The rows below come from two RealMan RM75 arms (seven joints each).
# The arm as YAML. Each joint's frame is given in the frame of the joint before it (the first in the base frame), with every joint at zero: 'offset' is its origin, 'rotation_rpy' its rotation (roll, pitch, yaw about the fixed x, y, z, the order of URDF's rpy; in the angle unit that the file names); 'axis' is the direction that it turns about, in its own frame. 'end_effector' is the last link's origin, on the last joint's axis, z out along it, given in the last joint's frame.
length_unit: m
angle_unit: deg
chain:
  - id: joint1
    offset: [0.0, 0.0, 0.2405]
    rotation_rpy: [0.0, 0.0, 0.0]
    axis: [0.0, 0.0, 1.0]
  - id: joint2
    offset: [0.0, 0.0, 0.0]
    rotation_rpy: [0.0, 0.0, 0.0]
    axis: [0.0, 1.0, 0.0]
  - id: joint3
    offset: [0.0, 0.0, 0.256]
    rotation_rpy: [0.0, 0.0, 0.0]
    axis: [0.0, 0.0, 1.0]
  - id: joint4
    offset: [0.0, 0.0, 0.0]
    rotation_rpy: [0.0, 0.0, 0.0]
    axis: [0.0, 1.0, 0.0]
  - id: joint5
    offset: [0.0, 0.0, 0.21]
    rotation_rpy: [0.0, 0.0, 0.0]
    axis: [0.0, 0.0, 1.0]
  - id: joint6
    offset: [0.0, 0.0, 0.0]
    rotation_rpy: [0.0, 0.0, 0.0]
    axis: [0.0, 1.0, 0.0]
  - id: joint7
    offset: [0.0, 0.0, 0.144]
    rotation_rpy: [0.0, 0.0, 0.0]
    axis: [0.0, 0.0, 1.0]
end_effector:
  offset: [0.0, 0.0, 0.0]
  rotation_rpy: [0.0, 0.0, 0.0]
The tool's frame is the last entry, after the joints.
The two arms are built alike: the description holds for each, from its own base.
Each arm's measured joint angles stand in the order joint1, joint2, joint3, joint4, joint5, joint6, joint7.
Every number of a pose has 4 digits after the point.
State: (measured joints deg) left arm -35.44 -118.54 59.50 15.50 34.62 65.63 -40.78; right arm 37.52 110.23 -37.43 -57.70 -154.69 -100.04 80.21
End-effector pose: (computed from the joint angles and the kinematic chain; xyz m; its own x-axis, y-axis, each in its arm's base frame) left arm -0.2483 0.4093 0.0300 0.4964 -0.1323 0.8580 0.7506 -0.4312 -0.5007; right arm 0.2919 0.3521 0.1112 0.9345 -0.2367 0.2660 -0.1719 -0.9541 -0.2453
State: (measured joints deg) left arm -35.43 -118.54 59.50 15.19 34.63 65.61 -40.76; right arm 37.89 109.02 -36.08 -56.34 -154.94 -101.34 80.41
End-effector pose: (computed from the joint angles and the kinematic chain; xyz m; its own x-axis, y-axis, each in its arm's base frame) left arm -0.2495 0.4087 0.0290 0.4966 -0.1271 0.8586 0.7527 -0.4295 -0.4989; right arm 0.2945 0.3503 0.1176 0.9322 -0.2586 0.2532 -0.1993 -0.9507 -0.2375
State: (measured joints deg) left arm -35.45 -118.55 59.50 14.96 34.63 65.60 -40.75; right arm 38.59 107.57 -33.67 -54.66 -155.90 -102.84 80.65
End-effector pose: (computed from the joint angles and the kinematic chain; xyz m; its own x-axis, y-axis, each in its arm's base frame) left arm -0.2501 0.4083 0.0281 0.4964 -0.1234 0.8593 0.7543 -0.4287 -0.4973; right arm 0.2975 0.3489 0.1267 0.9274 -0.2904 0.2358 -0.2357 -0.9431 -0.2346
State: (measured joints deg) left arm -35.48 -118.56 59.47 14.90 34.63 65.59 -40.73; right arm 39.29 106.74 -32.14 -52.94 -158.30 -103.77 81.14
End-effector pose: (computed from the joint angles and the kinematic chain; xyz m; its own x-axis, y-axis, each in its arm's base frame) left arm -0.2501 0.4084 0.0279 0.4963 -0.1229 0.8594 0.7547 -0.4283 -0.4970; right arm 0.3020 0.3463 0.1303 0.9133 -0.3257 0.2446 -0.2745 -0.9358 -0.2211
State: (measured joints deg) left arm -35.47 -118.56 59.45 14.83 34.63 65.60 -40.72; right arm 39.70 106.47 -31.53 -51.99 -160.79 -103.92 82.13
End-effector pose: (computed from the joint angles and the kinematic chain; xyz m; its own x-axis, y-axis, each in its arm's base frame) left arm -0.2504 0.4082 0.0278 0.4962 -0.1220 0.8596 0.7553 -0.4277 -0.4966; right arm 0.3066 0.3441 0.1313 0.8939 -0.3604 0.2666 -0.3089 -0.9261 -0.2164
